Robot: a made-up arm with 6 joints. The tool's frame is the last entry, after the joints.
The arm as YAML. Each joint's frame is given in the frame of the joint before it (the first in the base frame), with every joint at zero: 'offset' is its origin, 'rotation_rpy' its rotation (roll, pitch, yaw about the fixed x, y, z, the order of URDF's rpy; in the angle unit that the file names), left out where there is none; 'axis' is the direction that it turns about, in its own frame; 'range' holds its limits. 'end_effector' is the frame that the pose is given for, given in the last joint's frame.
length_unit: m
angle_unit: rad
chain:
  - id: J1
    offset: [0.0, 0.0, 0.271]
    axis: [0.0, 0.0, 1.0]
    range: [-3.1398, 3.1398]
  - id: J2
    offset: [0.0, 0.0, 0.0]
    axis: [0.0, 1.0, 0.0]
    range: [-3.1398, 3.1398]
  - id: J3
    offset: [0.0, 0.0, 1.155]
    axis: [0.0, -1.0, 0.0]
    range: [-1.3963, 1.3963]
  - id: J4
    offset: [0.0, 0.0, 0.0]
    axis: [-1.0, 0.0, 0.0]
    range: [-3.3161, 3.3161]
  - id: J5
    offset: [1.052, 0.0, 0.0]
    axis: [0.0, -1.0, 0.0]
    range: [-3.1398, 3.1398]
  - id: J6
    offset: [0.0, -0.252, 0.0]
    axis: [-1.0, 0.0, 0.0]
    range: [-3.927, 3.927]
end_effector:
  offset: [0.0, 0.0, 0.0]
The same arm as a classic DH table. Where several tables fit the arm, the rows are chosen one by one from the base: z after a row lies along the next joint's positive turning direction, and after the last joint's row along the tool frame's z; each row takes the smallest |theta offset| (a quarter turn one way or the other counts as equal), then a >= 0, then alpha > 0; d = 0 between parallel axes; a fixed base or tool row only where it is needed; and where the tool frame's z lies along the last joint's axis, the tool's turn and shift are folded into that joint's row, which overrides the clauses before.
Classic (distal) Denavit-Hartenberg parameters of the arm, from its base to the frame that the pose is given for. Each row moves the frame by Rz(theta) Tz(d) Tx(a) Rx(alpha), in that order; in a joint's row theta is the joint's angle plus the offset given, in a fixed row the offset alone. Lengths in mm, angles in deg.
J1: theta_offset 0.00; d 271.0; a 0.0; alpha -90.00
J2: theta_offset -90.00; d 0.0; a 1155.0; alpha 180.00
J3: theta_offset 0.00; d 0.0; a 0.0; alpha -90.00
J4: theta_offset 0.00; d -1052.0; a 0.0; alpha 90.00
J5: theta_offset 0.00; d 252.0; a 0.0; alpha -90.00
J6: theta_offset 90.00; d 0.0; a 0.0; alpha 90.00
tool (fixed): theta_offset -90.00; d 0.0; a 0.0; alpha 0.00
Joint limits (deg, base to tool): -179.90..179.90 -179.90..179.90 -80.00..80.00 -190.00..190.00 -179.90..179.90 -225.00..225.00

